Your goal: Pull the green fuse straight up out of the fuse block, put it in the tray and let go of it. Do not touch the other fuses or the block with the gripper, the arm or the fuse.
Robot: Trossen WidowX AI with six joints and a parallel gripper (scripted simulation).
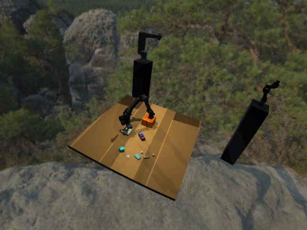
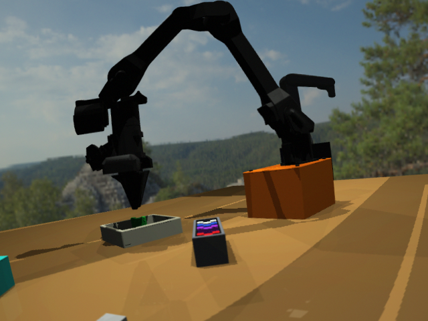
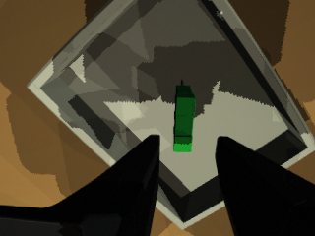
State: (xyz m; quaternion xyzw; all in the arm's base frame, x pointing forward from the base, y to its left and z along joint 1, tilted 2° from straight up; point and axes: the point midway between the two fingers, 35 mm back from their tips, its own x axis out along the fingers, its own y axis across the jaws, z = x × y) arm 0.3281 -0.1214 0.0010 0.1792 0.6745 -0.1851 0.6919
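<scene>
Right now my gripper tip is 30 mm above the green fuse. Round my gripper tip: blue fuse: 50 mm behind, 180 mm to the left, 30 mm below; grey tray: 50 mm below; white fuse: 60 mm behind, 170 mm to the left, 30 mm below.
</scene>
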